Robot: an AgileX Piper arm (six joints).
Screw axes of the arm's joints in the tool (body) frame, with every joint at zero. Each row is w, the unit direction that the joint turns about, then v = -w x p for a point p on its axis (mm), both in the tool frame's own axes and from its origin. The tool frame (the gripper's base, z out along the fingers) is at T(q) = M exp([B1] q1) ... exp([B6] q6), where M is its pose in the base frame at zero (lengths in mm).
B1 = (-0.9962, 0, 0.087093, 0.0, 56.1, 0.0)
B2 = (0, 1, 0, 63.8, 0.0, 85.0)
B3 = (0, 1, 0, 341.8, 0.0, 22.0)
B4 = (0, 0, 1, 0.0, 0.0, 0.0)
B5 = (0, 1, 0, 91.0, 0.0, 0.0)
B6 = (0, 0, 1, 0.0, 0.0, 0.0)
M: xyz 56.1 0.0 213.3 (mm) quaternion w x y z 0.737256 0 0.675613 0
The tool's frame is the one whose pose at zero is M.
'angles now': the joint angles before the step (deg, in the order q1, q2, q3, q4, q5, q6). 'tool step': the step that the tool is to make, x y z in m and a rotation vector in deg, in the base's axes. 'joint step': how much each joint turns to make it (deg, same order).
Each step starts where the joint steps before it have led.
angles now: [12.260, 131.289, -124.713, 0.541, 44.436, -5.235]
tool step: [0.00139, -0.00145, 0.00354, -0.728, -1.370, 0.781]
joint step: [-0.178, -0.046, -0.423, -0.050, -0.708, -1.354]
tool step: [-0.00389, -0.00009, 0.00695, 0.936, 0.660, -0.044]
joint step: [-0.051, -0.914, -0.004, 1.047, 1.368, 0.008]
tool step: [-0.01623, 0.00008, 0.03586, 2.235, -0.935, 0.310]
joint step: [0.115, -4.367, 0.103, 1.996, 2.883, 0.000]
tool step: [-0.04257, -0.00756, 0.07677, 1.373, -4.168, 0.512]
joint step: [0.068, -9.700, 0.003, 0.537, 5.346, -0.017]
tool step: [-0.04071, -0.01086, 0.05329, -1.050, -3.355, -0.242]
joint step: [-0.001, -7.526, -0.054, -1.702, 4.532, -0.047]
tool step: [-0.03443, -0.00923, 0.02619, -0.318, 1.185, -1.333]
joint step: [0.001, -5.600, 1.313, -1.356, 5.474, 1.563]
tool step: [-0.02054, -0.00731, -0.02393, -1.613, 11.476, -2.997]
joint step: [-0.052, -3.864, 8.234, -1.700, 7.181, 3.320]
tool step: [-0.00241, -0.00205, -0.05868, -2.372, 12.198, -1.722]
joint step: [-0.049, -0.972, 12.859, -0.785, 0.569, 1.763]
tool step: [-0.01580, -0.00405, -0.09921, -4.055, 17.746, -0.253]
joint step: [-0.026, 0.907, 19.389, -0.346, -2.087, 0.308]
